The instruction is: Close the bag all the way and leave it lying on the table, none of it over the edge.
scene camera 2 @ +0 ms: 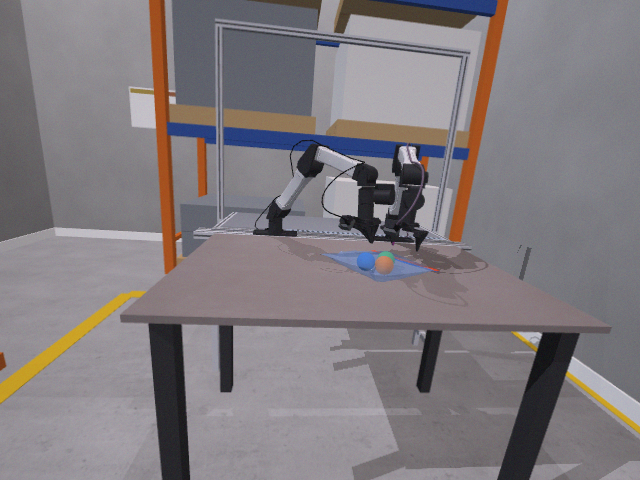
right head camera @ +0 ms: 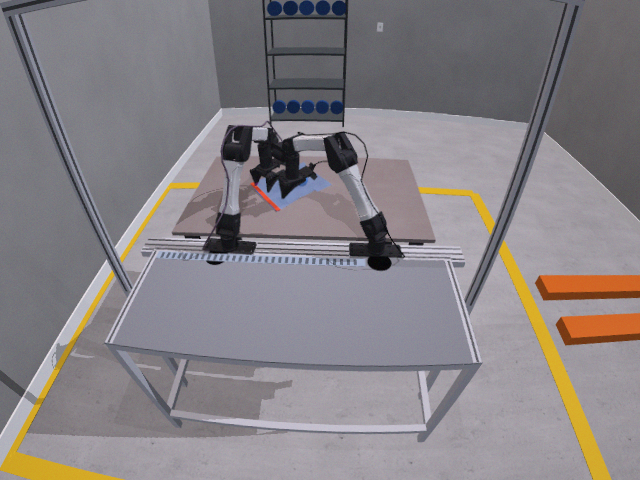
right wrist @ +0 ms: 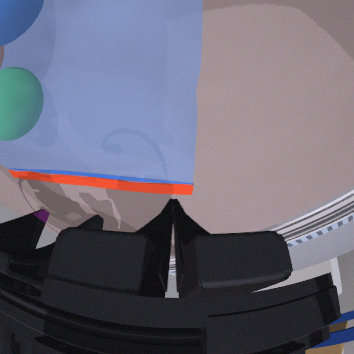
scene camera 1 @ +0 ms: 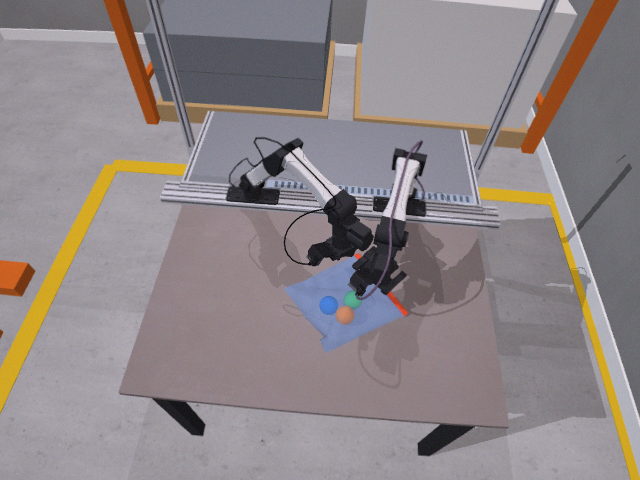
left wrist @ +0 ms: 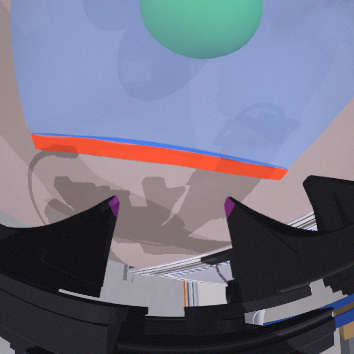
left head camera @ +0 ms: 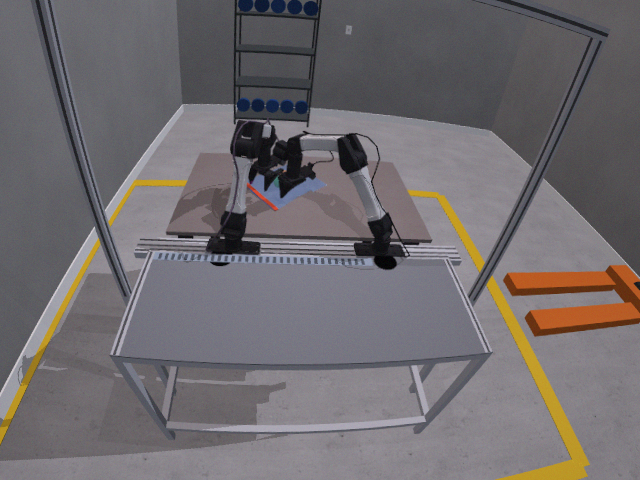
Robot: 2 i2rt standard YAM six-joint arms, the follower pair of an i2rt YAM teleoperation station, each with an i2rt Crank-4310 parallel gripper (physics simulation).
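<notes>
The translucent blue bag (left head camera: 310,187) (scene camera 1: 310,286) (scene camera 2: 408,269) (left wrist: 75,75) (right wrist: 125,75) lies on the table with a red strip (left head camera: 262,196) (scene camera 1: 398,303) (left wrist: 160,155) (right wrist: 100,182) along one edge. A thin blue line shows beside the strip; whether the bag is sealed I cannot tell. My left gripper (scene camera 2: 405,245) (left wrist: 171,199) is open and empty, above the table near the strip. My right gripper (scene camera 2: 372,241) (right wrist: 173,201) is shut with nothing between its fingers, near the strip's end at the right in the right wrist view.
A green ball (scene camera 1: 352,299) (left wrist: 202,25), a blue ball (scene camera 1: 328,304) (scene camera 2: 365,260) and an orange ball (scene camera 1: 344,315) (scene camera 2: 384,265) sit together at the bag's middle. The two grippers are close together. The brown table (scene camera 1: 217,361) extends past the bag on all sides.
</notes>
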